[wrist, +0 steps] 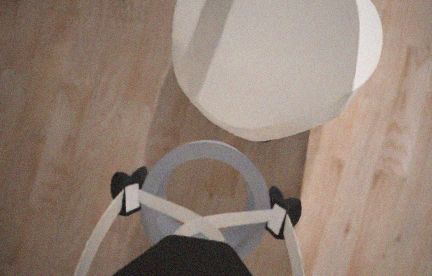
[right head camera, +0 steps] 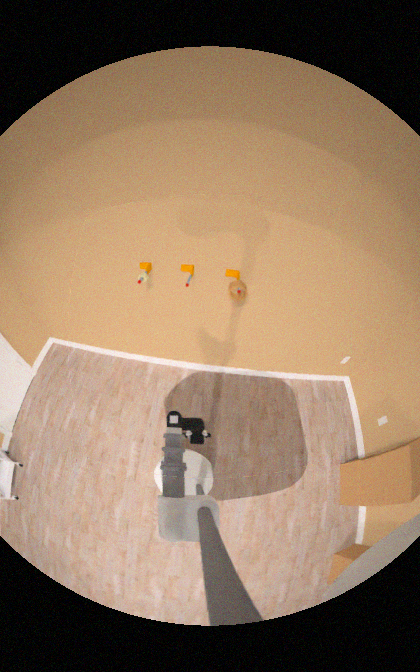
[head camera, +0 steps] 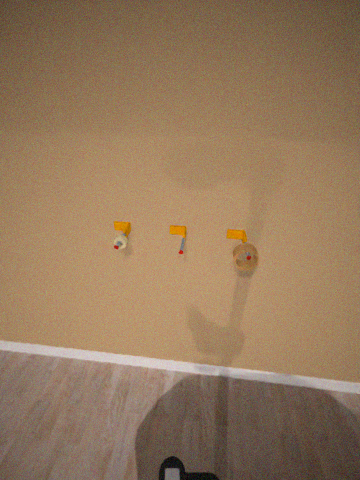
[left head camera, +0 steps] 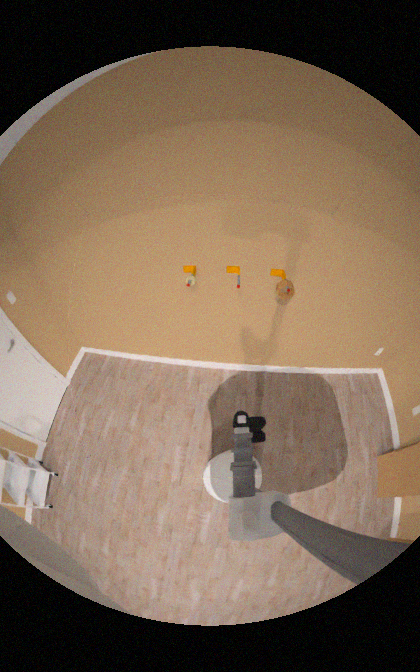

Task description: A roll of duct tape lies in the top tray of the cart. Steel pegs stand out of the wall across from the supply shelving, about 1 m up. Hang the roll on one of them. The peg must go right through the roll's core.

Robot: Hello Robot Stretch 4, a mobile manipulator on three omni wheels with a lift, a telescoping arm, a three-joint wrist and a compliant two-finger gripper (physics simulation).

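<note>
My gripper is shut on the grey duct tape roll; its fingers press the roll's outside from both sides, and its open core faces the wrist camera. The roll is hard to make out in the head views. Three pegs stand out of the tan wall, beyond the retracted arm. The middle peg is bare. A small cream roll hangs on the left peg. A larger brown roll hangs on the right peg.
The robot's white round base is under the arm. A white shelved unit stands at the left, near a white door. A light brown box-like piece stands at the right.
</note>
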